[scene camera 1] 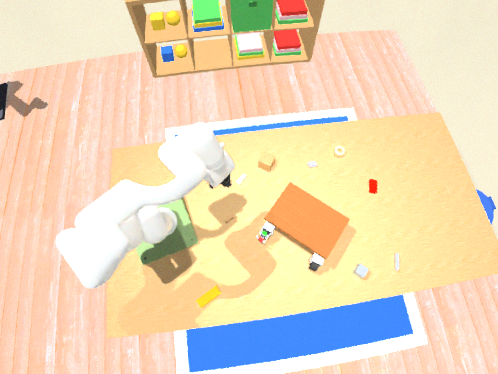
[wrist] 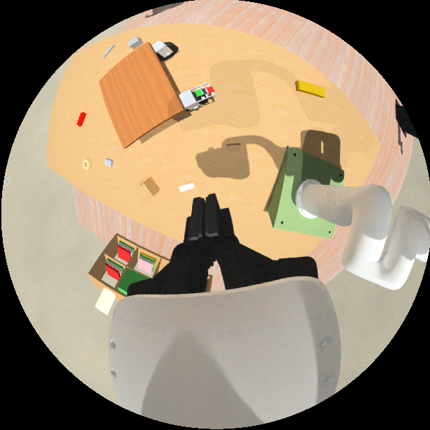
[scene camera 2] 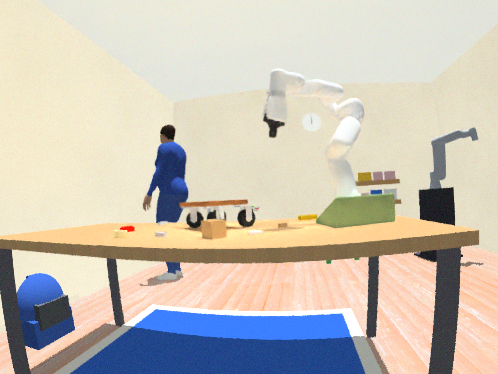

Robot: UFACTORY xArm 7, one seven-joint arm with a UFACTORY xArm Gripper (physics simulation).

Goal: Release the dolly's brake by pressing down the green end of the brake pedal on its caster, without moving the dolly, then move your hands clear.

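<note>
The dolly (scene camera 1: 307, 220) (scene camera 2: 214, 203) (wrist: 141, 95) has an orange-brown board on black-wheeled casters and stands on the table. The brake pedal on its near-left caster has a green end (scene camera 1: 265, 233) (wrist: 199, 93) closer to the board and a red end (scene camera 1: 261, 239) (wrist: 210, 90) farther out. In the scene camera 2 view the pedal is too small to judge its tilt. My gripper (scene camera 1: 220, 183) (scene camera 2: 272, 136) (wrist: 209, 209) is shut with nothing between its fingers. It hangs high above the table, apart from the dolly and off to the robot-base side of the pedal.
The table (scene camera 1: 420, 150) (scene camera 2: 350, 245) (wrist: 270, 55) bears a wooden block (scene camera 1: 266, 162) (scene camera 2: 214, 229), a yellow bar (scene camera 1: 208, 296) (wrist: 310, 89), a red piece (scene camera 1: 373, 186) (wrist: 81, 119) and several small items. The arm stands on a green base (scene camera 1: 185, 230) (scene camera 2: 357, 210) (wrist: 295, 220). A person (scene camera 2: 171, 175) stands behind the table.
</note>
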